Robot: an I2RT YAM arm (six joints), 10 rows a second.
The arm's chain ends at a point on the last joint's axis. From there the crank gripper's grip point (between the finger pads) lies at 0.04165 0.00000 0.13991 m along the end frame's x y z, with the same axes.
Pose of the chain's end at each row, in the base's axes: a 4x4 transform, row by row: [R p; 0 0 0 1], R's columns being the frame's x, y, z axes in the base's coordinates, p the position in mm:
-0.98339 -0.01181 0.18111 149.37; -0.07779 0.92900 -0.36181 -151.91; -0.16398 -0.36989 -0.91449 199.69; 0 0 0 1
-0.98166 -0.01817 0.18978 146.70; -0.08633 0.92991 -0.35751 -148.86; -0.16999 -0.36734 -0.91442 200.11; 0 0 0 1
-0.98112 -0.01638 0.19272 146.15; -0.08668 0.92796 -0.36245 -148.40; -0.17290 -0.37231 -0.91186 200.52; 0 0 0 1
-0.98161 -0.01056 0.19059 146.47; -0.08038 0.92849 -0.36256 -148.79; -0.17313 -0.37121 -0.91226 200.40; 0 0 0 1
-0.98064 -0.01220 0.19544 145.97; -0.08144 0.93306 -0.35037 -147.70; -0.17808 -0.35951 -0.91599 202.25; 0 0 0 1
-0.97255 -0.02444 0.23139 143.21; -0.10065 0.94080 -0.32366 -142.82; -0.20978 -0.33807 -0.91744 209.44; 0 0 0 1
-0.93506 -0.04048 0.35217 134.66; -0.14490 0.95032 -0.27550 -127.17; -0.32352 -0.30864 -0.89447 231.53; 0 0 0 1
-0.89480 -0.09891 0.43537 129.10; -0.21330 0.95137 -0.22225 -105.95; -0.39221 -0.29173 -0.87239 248.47; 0 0 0 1
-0.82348 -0.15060 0.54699 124.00; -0.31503 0.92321 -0.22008 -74.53; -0.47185 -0.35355 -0.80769 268.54; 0 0 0 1
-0.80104 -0.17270 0.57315 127.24; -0.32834 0.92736 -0.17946 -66.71; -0.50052 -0.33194 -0.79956 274.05; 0 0 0 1
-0.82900 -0.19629 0.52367 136.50; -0.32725 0.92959 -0.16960 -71.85; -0.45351 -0.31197 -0.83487 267.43; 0 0 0 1
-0.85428 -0.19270 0.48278 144.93; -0.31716 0.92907 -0.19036 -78.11; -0.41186 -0.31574 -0.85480 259.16; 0 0 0 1
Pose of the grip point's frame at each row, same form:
-0.98339 -0.01181 0.18111 133.75; -0.07779 0.92900 -0.36181 -205.77; -0.16398 -0.36989 -0.91449 64.91; 0 0 0 1
-0.98166 -0.01817 0.18978 132.37; -0.08633 0.92991 -0.35751 -202.47; -0.16999 -0.36734 -0.91442 65.09; 0 0 0 1
-0.98112 -0.01638 0.19272 132.25; -0.08668 0.92796 -0.36245 -202.72; -0.17290 -0.37231 -0.91186 65.74; 0 0 0 1
-0.98161 -0.01056 0.19059 132.25; -0.08038 0.92849 -0.36256 -202.86; -0.17313 -0.37121 -0.91226 65.55; 0 0 0 1
-0.98064 -0.01220 0.19544 132.47; -0.08144 0.93306 -0.35037 -200.11; -0.17808 -0.35951 -0.91599 66.68; 0 0 0 1
-0.97255 -0.02444 0.23139 135.08; -0.10065 0.94080 -0.32366 -192.30; -0.20978 -0.33807 -0.91744 72.34; 0 0 0 1
-0.93506 -0.04048 0.35217 144.99; -0.14490 0.95032 -0.27550 -171.75; -0.32352 -0.30864 -0.89447 92.91; 0 0 0 1
-0.89480 -0.09891 0.43537 152.74; -0.21330 0.95137 -0.22225 -145.93; -0.39221 -0.29173 -0.87239 110.08; 0 0 0 1
-0.82348 -0.15060 0.54699 166.23; -0.31503 0.92321 -0.22008 -118.44; -0.47185 -0.35355 -0.80769 135.88; 0 0 0 1
-0.80104 -0.17270 0.57315 174.07; -0.32834 0.92736 -0.17946 -105.49; -0.50052 -0.33194 -0.79956 141.34; 0 0 0 1
-0.82900 -0.19629 0.52367 175.24; -0.32725 0.92959 -0.16960 -109.21; -0.45351 -0.31197 -0.83487 131.73; 0 0 0 1
-0.85428 -0.19270 0.48278 176.89; -0.31716 0.92907 -0.19036 -117.95; -0.41186 -0.31574 -0.85480 122.41; 0 0 0 1

